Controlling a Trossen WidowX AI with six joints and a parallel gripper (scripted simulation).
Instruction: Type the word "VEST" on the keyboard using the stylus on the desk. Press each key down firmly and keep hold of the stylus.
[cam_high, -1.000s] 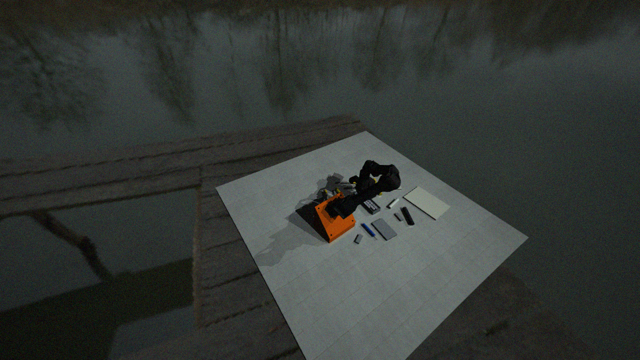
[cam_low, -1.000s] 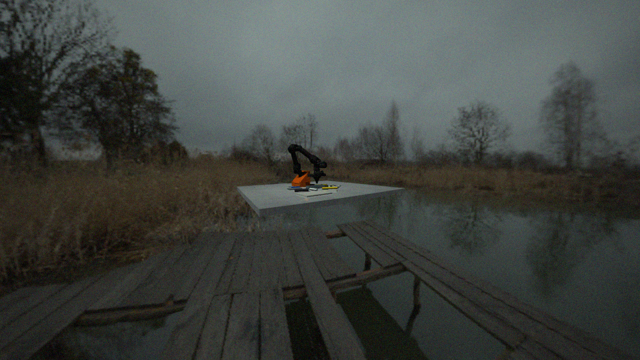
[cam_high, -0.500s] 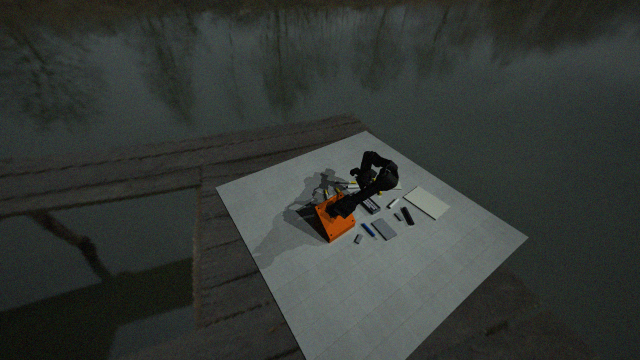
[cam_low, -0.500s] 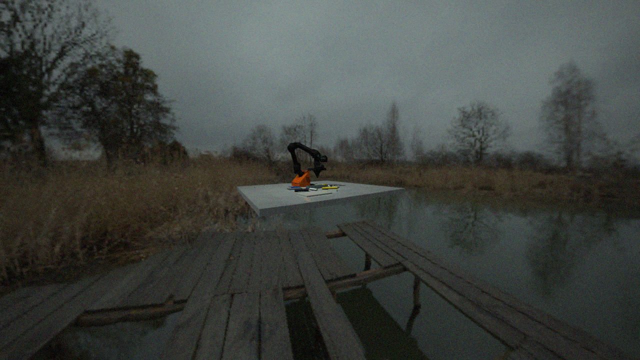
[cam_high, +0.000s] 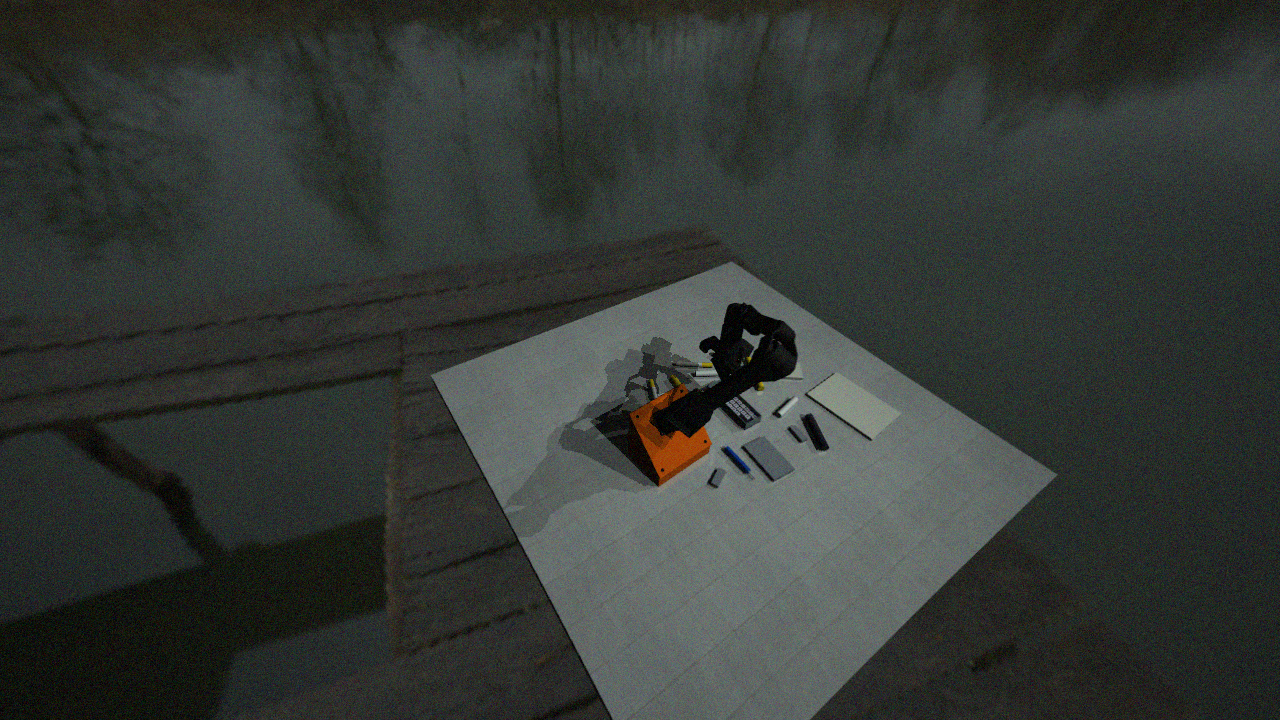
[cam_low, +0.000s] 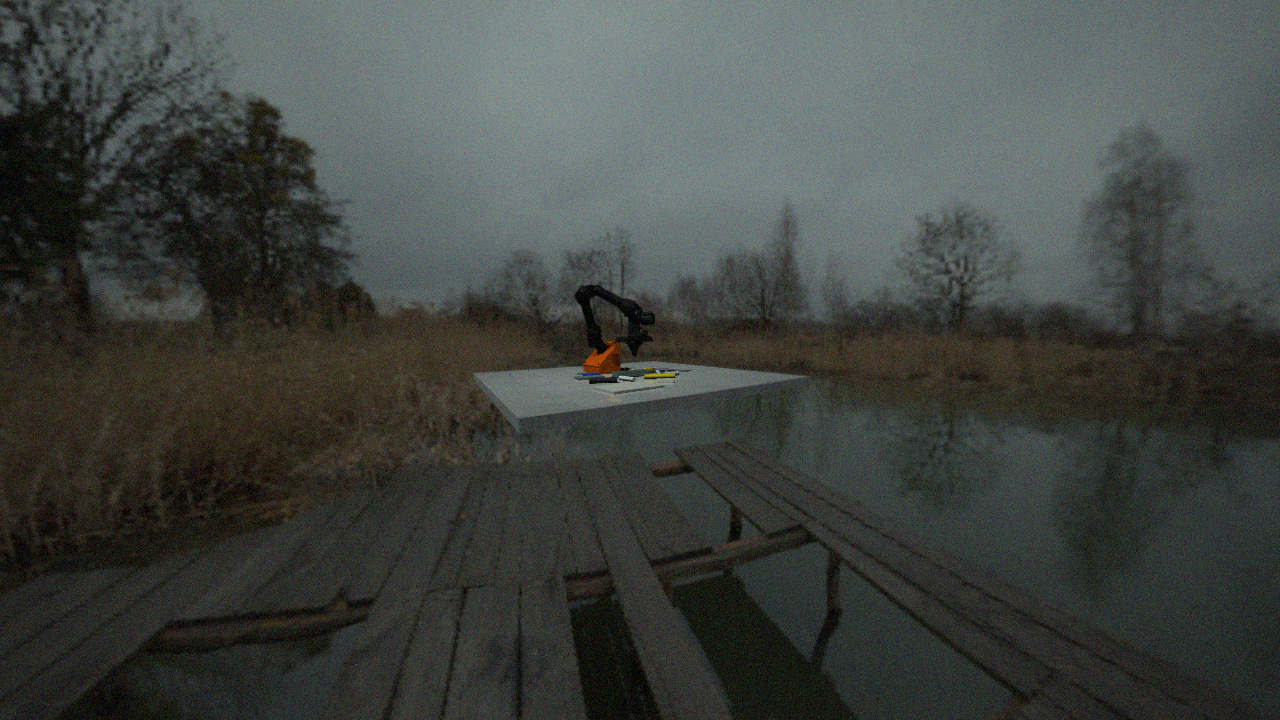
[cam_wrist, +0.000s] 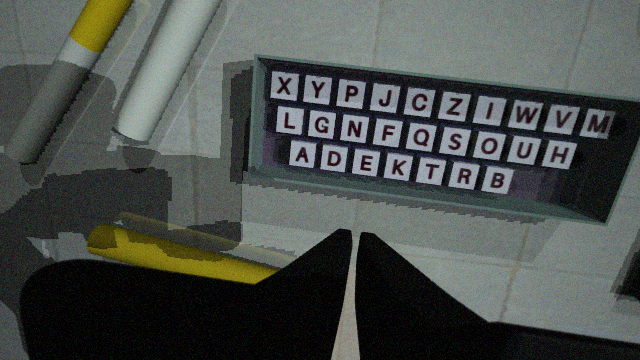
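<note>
My gripper tip is now 100 mm past the blue stylus, 230 mm to the left of it and 90 mm above it. Also, from my gripper tip: yellow stick 70 mm behind, 80 mm to the left, 90 mm below; grey plate 20 mm behind, 240 mm to the right, 90 mm below; black bar 160 mm ahead, 250 mm to the right, 80 mm below.
</note>
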